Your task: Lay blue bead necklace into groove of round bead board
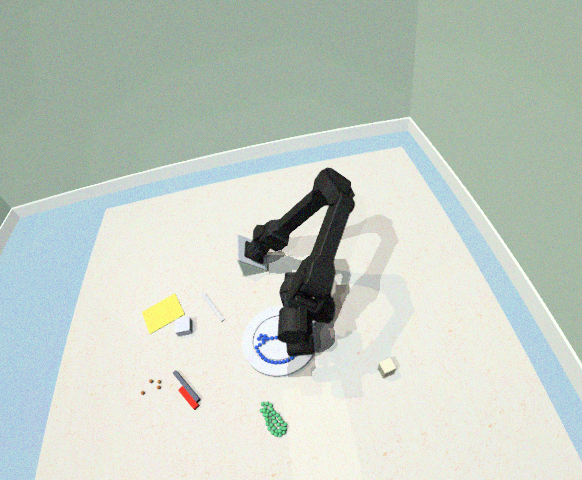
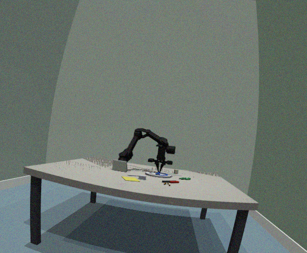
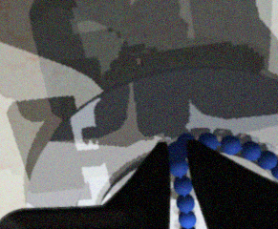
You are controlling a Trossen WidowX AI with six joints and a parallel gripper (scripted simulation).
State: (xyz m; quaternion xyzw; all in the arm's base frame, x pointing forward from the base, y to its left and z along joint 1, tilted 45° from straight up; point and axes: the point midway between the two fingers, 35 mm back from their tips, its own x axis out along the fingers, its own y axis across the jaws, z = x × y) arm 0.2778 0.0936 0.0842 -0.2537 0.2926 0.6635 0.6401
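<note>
Now: gripper tip 6 cm to the left of the round bead board and 1 cm above it. The rest, counted from my gripper tip: grey tool (31 cm to the right, 13 cm ahead, 1 cm below); cream cube (19 cm to the left, 12 cm ahead); stick (26 cm to the right, 12 cm behind, 2 cm below).
</note>
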